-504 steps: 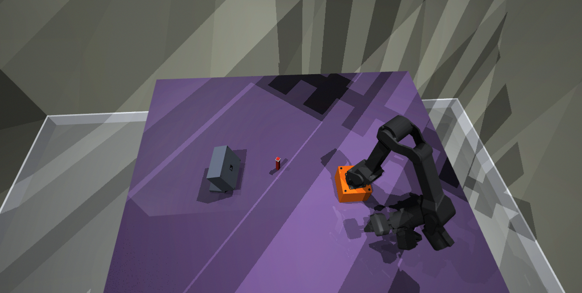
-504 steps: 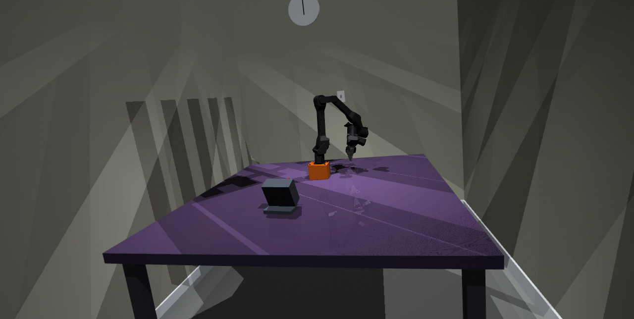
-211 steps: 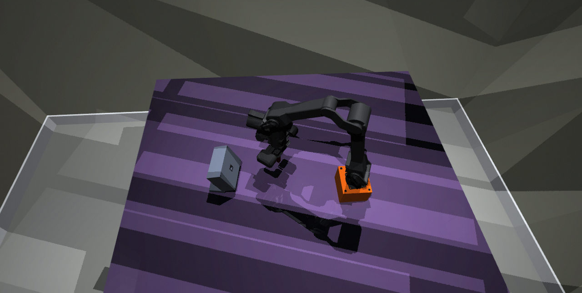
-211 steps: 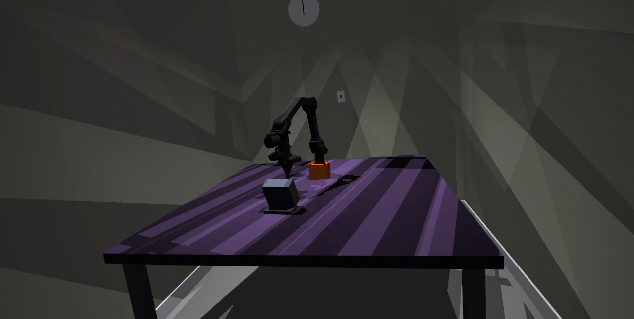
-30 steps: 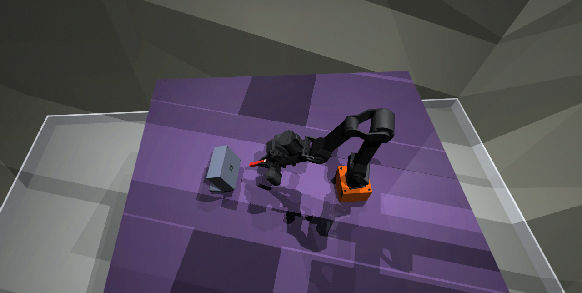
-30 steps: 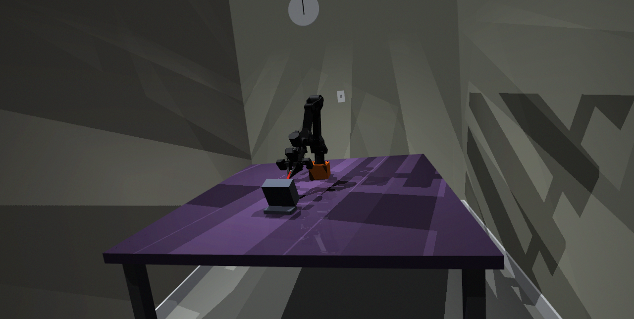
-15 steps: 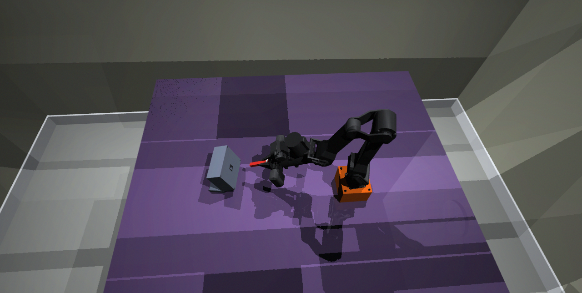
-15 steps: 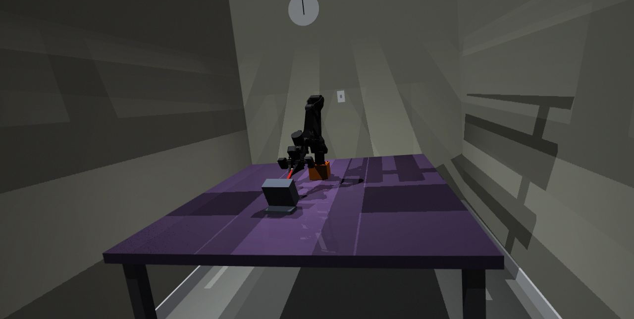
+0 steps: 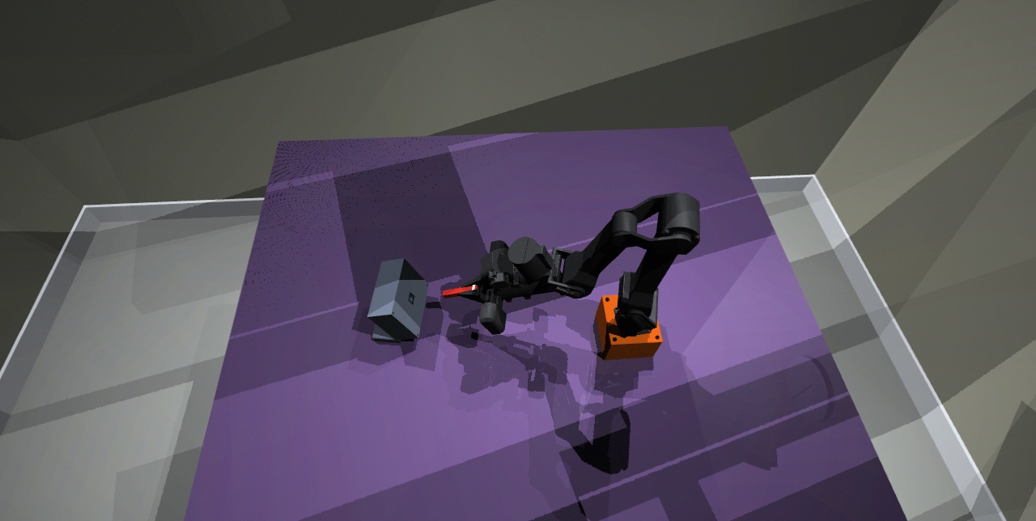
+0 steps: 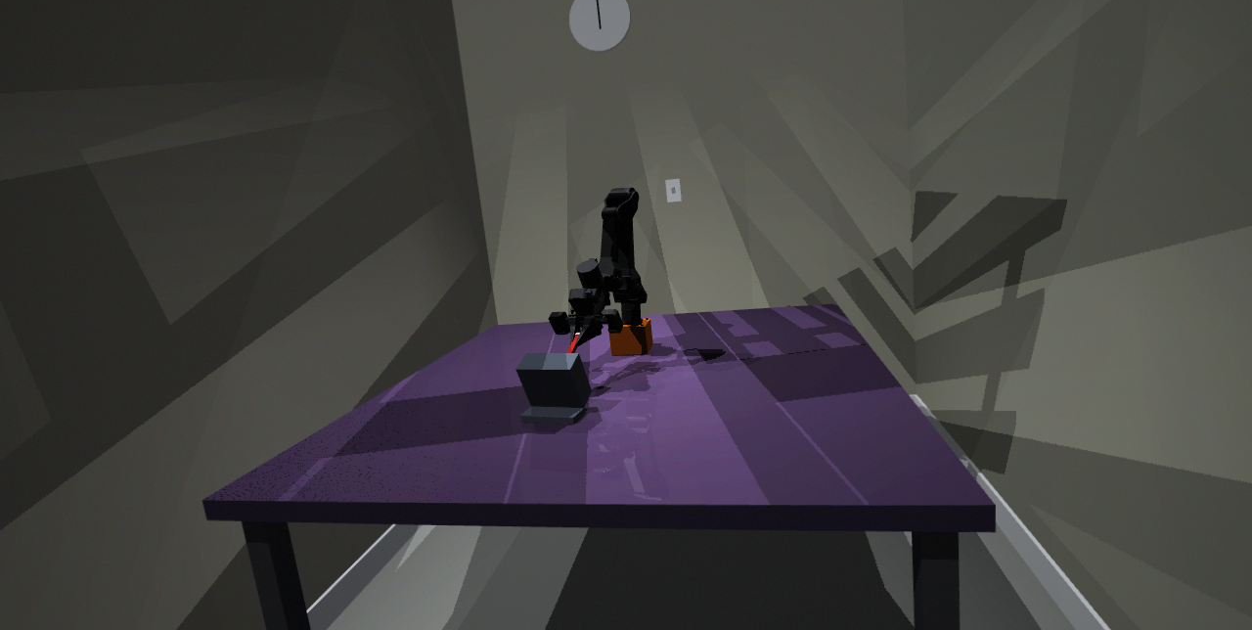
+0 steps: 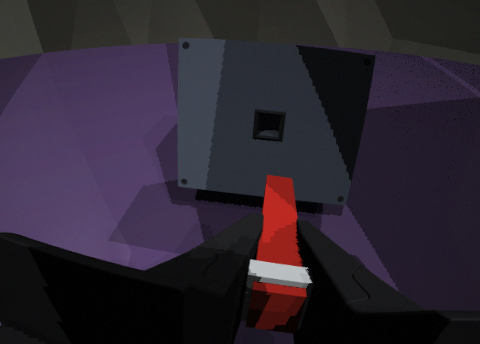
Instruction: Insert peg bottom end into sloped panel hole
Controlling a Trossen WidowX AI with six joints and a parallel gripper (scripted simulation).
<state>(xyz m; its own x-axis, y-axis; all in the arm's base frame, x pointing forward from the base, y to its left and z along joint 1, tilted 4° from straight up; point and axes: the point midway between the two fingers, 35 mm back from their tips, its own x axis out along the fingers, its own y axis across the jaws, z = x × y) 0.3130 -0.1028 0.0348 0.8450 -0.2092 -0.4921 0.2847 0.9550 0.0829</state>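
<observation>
The grey sloped panel lies 130 mm ahead of my gripper tip, 40 mm below it and 30 mm to the right of it. Also, from my gripper tip: red square peg (10 mm behind, 10 mm above); foot (150 mm ahead, 110 mm below, 30 mm to the right).
</observation>
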